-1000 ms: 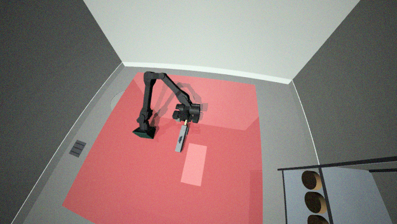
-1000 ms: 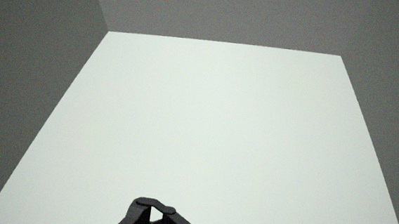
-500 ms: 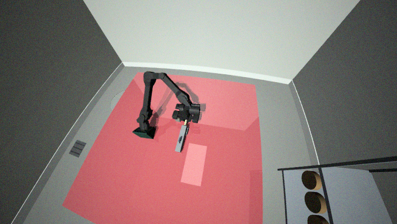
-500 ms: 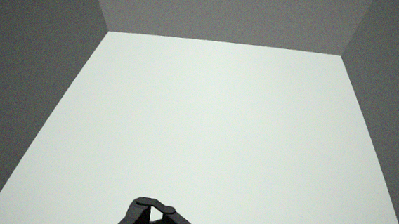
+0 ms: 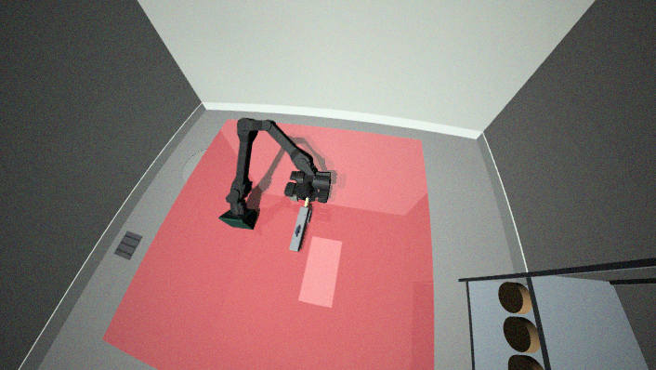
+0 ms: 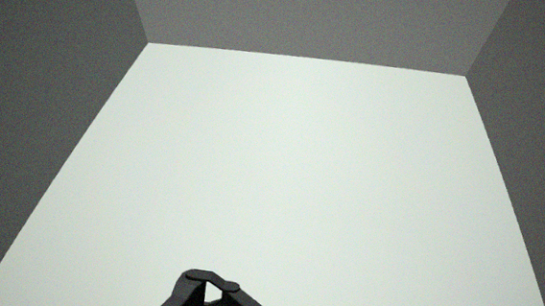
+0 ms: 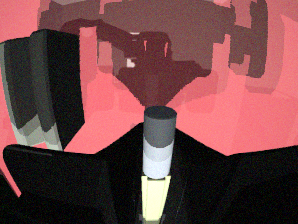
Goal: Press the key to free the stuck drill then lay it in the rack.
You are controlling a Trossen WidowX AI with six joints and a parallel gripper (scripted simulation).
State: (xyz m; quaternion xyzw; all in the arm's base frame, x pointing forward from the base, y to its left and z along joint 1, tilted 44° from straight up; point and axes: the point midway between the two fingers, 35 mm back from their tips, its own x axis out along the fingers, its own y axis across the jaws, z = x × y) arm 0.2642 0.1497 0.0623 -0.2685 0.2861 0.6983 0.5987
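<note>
My gripper tip is now 8 cm past the rack and 2 cm to the right of it. From my gripper tip the other things lie so: key 1 cm ahead, 16 cm to the right, 3 cm above; then drill 4 cm to the right, 3 cm above.
</note>
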